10 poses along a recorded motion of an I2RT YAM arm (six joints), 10 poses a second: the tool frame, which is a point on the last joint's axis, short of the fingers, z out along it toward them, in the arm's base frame.
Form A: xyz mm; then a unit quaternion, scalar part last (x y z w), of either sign.
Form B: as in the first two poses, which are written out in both.
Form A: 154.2 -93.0 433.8 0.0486 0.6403 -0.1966 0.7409
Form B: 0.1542 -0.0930 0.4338 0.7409 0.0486 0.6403 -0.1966
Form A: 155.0 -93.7 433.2 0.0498 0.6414 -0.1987 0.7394
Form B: 0.1550 -0.0937 0.4332 0.7394 0.0498 0.6414 -0.1987
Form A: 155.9 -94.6 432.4 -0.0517 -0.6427 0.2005 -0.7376
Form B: 0.1559 -0.0946 0.4324 0.7376 0.0517 0.6427 -0.2005
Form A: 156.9 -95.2 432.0 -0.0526 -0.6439 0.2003 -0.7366
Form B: 0.1569 -0.0952 0.4320 0.7366 0.0526 0.6439 -0.2003
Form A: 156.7 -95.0 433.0 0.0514 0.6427 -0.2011 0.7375
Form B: 0.1567 -0.0950 0.4330 0.7375 0.0514 0.6427 -0.2011
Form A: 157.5 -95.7 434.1 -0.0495 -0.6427 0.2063 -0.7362
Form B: 0.1575 -0.0957 0.4341 0.7362 0.0495 0.6427 -0.2063
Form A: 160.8 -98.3 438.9 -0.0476 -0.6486 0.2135 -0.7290
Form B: 0.1608 -0.0983 0.4389 0.7290 0.0476 0.6486 -0.2135
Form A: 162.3 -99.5 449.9 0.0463 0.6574 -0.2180 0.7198
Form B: 0.1623 -0.0995 0.4499 0.7198 0.0463 0.6574 -0.2180
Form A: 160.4 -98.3 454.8 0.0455 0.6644 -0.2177 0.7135
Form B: 0.1604 -0.0983 0.4548 0.7135 0.0455 0.6644 -0.2177
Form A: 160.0 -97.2 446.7 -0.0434 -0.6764 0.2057 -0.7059
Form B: 0.1600 -0.0972 0.4467 0.7059 0.0434 0.6764 -0.2057
